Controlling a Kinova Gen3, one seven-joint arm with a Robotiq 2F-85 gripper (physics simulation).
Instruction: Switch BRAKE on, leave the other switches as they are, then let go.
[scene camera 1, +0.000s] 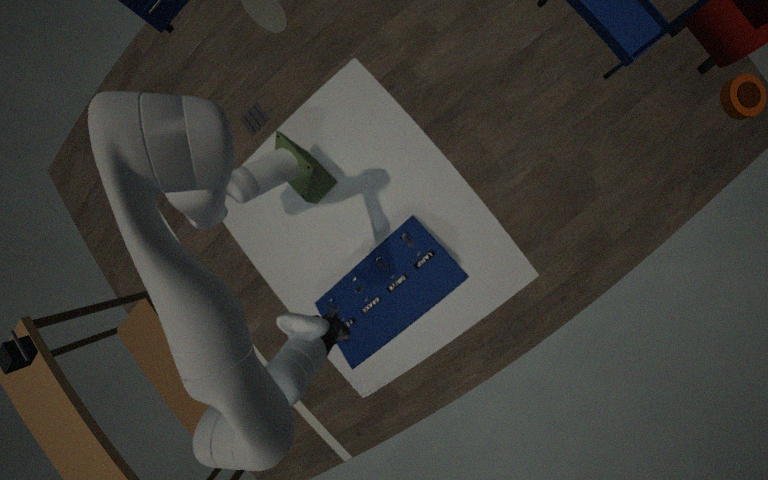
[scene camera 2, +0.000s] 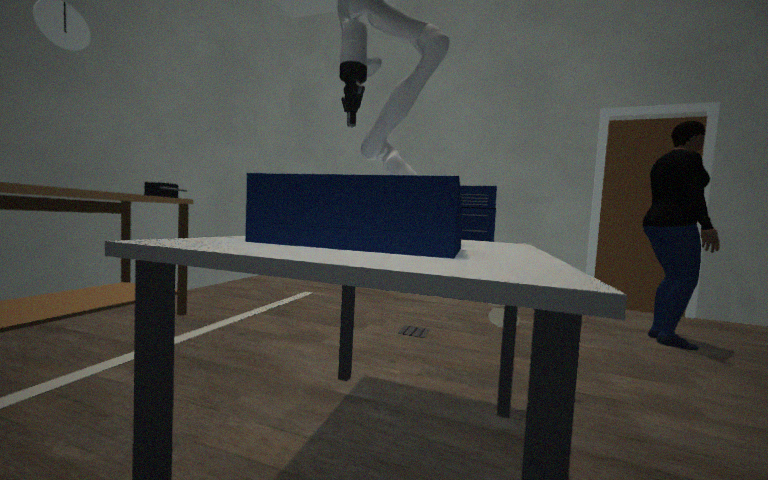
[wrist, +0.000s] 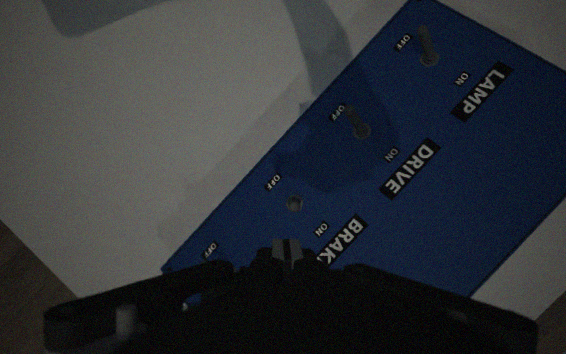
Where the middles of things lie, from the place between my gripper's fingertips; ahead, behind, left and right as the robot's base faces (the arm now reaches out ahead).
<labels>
Right now the blue switch panel (scene camera 2: 417, 215) is 80 mm ahead of my hand, 70 mm to the left of it and 250 mm below it.
</labels>
